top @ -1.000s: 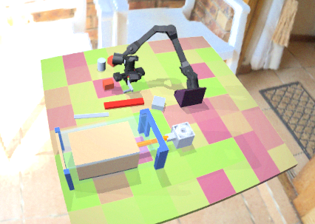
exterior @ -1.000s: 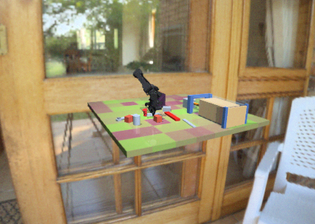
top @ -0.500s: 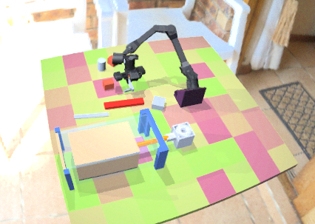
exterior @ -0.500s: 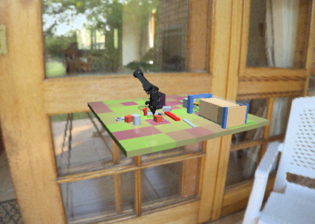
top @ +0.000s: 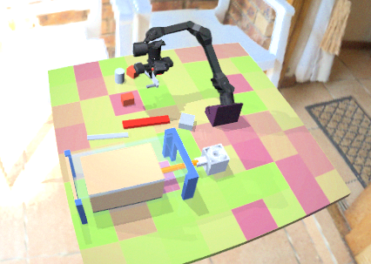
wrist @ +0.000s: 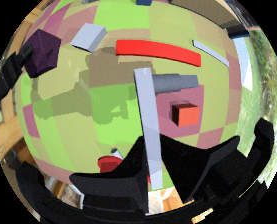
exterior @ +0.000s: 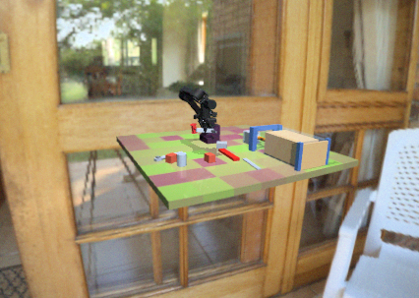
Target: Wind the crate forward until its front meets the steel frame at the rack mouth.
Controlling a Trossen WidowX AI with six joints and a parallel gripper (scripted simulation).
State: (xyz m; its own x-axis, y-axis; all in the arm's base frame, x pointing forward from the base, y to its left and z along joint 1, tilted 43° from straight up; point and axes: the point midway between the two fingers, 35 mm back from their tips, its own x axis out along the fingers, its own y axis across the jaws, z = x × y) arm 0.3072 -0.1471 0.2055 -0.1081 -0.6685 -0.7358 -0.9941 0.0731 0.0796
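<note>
Right now my gripper tip is 50 mm to the left of the red grip, 40 mm past it and 20 mm below it. Round my gripper tip: red bar 150 mm below, 130 mm to the left, 80 mm ahead; grey block 210 mm to the left, 140 mm below, 100 mm behind; winch handle 10 mm to the right, 10 mm behind, 10 mm above.
</note>
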